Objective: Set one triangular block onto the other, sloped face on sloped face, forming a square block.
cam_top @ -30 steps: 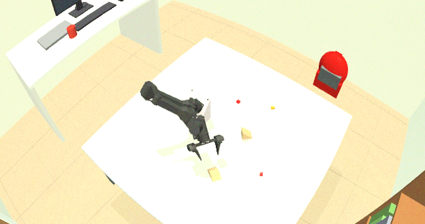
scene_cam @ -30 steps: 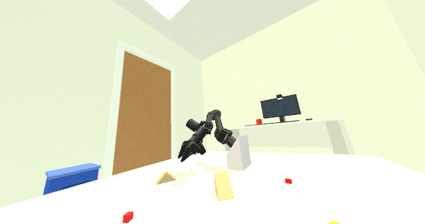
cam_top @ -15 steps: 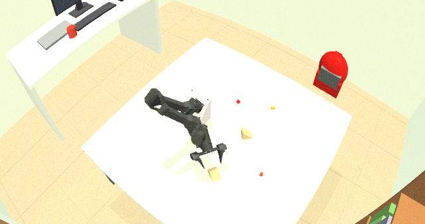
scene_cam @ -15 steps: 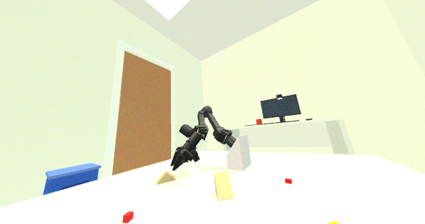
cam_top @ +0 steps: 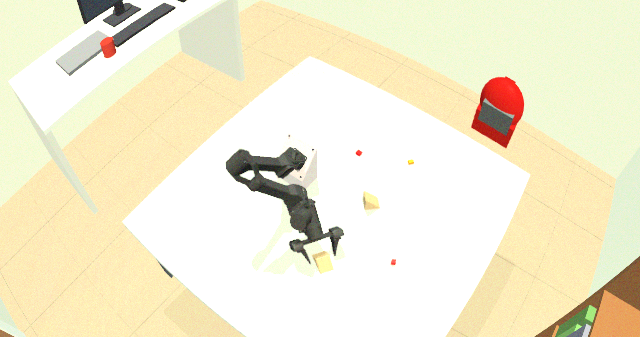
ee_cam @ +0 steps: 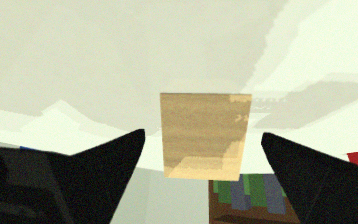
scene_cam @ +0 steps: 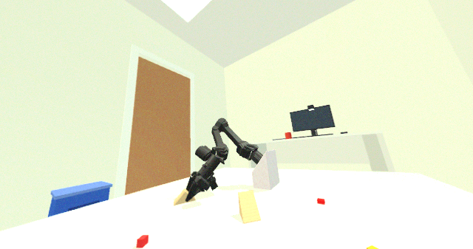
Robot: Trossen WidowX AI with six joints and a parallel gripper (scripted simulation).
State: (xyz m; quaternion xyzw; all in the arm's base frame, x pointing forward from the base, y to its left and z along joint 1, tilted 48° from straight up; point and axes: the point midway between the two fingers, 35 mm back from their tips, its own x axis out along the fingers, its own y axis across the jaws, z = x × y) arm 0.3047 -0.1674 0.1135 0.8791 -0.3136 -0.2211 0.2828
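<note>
Right now my gripper tip is 10 mm below the tan triangular block. Round my gripper tip: red bit 190 mm ahead, 160 mm to the left; yellow cube 40 mm behind, 580 mm to the left, 10 mm below.
</note>
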